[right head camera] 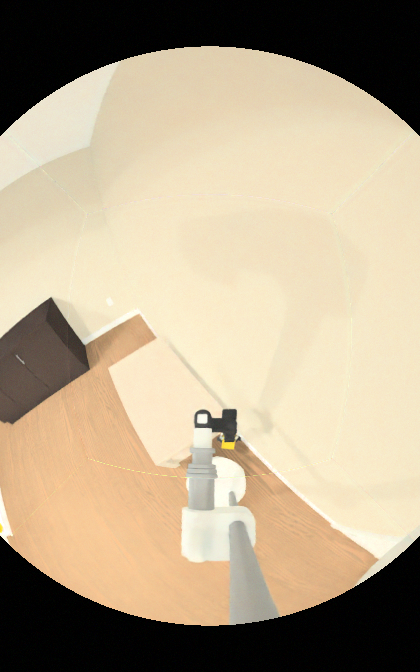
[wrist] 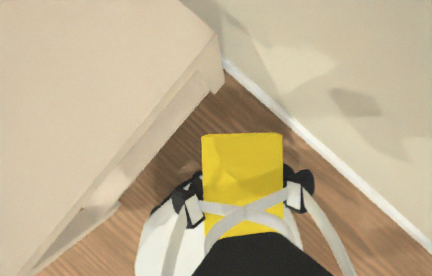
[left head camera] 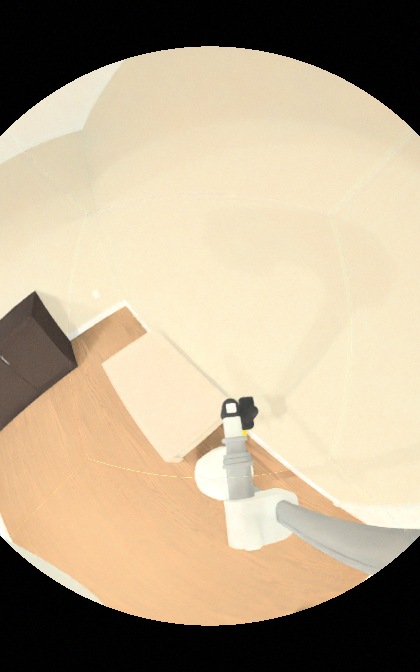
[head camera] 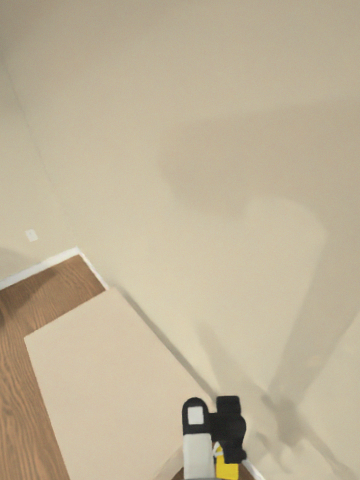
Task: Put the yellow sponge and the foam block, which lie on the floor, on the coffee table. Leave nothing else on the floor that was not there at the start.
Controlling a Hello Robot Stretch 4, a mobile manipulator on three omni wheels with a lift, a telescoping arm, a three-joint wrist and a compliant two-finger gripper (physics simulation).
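Frame: origin at the robot's base, x left, y back, z up, level; centimetres.
Seen in the pictures: gripper, between the fingertips: (wrist: pixel 241 186).
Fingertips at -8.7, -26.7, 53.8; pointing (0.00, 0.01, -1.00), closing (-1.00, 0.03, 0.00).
Offsets run from my fingertips to a thing's top centre, as dx, dy, dz. "*": to the spot under its first point. Level surfaces: height alone.
The yellow sponge {+0.0, +0.1, +4.3} (head camera: pixel 227 470) (left head camera: pixel 244 433) (right head camera: pixel 228 445) (wrist: pixel 242 157) is upright between the two fingers of my gripper (right head camera: pixel 229 439) (wrist: pixel 241 186), which is shut on it. In the wrist view the sponge hangs over wood floor, between the near end of the coffee table and the wall, not over the table top. The pale coffee table {dz -11.5} (head camera: pixel 110 380) (left head camera: pixel 160 390) (right head camera: pixel 155 400) (wrist: pixel 90 85) stands along the wall, to the left of the gripper; its lower shelf partly shows. The foam block cannot be made out in these views.
The wall (head camera: pixel 260 250) (wrist: pixel 350 60) with its white baseboard {* -26.5, +9.9, -47.6} (wrist: pixel 340 162) is close on the right of the gripper. A dark cabinet (left head camera: pixel 30 360) (right head camera: pixel 45 360) stands at the left. A small yellow patch (right head camera: pixel 1 528) shows at the far left edge, too cut off to identify.
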